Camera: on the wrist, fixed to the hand. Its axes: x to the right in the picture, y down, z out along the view.
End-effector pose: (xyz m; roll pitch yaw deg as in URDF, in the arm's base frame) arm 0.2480 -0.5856 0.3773 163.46 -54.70 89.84
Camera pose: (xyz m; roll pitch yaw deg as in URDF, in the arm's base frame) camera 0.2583 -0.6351 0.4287 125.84 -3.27 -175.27
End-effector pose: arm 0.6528 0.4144 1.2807 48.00 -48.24 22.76
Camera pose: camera 0.6490 0.4863 1.2769 74.00 39.01 -2.79
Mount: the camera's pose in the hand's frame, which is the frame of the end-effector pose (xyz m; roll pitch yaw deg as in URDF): 0.0134 0.0300 -0.0642 0.63 22.42 -90.16
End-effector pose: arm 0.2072 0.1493 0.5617 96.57 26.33 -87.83
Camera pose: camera 0.2686 0.1231 0.5891 -133.58 51.52 41.01
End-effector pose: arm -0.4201 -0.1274 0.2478 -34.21 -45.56 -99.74
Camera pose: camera -0.4413 -0.1840 0.2084 46.88 -8.12 161.68
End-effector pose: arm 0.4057 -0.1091 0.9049 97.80 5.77 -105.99
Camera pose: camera 0.4582 -0.1420 0.9418 -167.71 59.26 -5.91
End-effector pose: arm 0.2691 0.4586 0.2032 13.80 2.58 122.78
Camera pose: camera 0.2258 0.4437 0.1475 -2.61 36.17 30.71
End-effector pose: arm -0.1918 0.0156 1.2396 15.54 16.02 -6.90
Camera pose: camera -0.1882 0.0616 1.1842 -19.42 36.19 -109.22
